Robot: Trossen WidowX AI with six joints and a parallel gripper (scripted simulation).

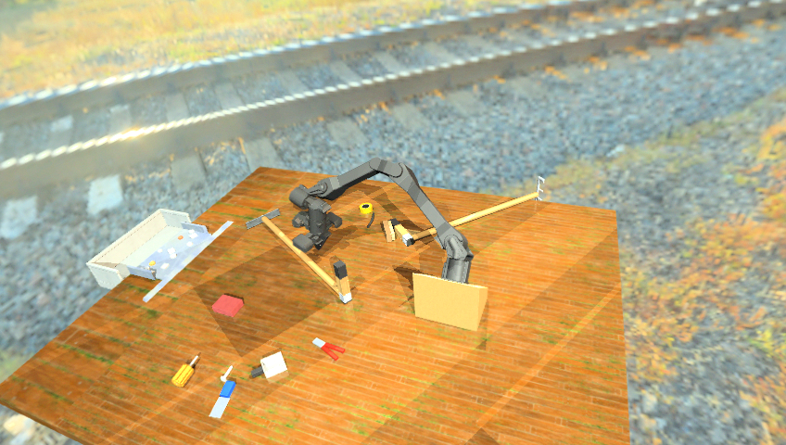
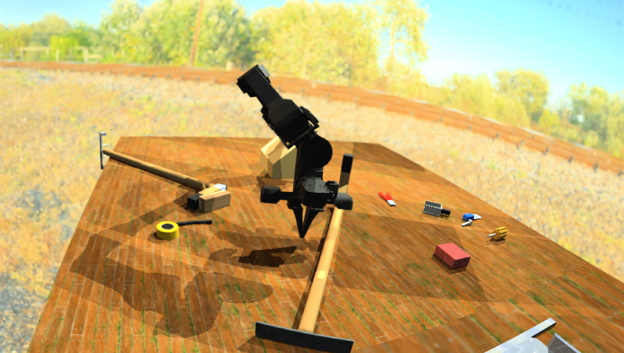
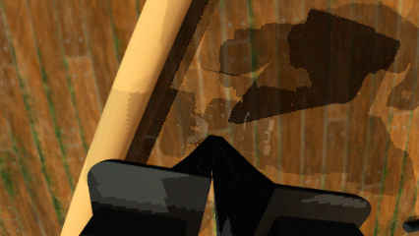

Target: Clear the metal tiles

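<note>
The long scraper lies 5 cm ahead of my gripper tip, 4 cm to the left of it and 5 cm above it. The rest, counted from my gripper tip: red block 12 cm ahead, 33 cm to the left; then wooden block 19 cm behind, 17 cm to the right; then yellow tape roll 3 cm behind, 29 cm to the right, 1 cm below.
</note>
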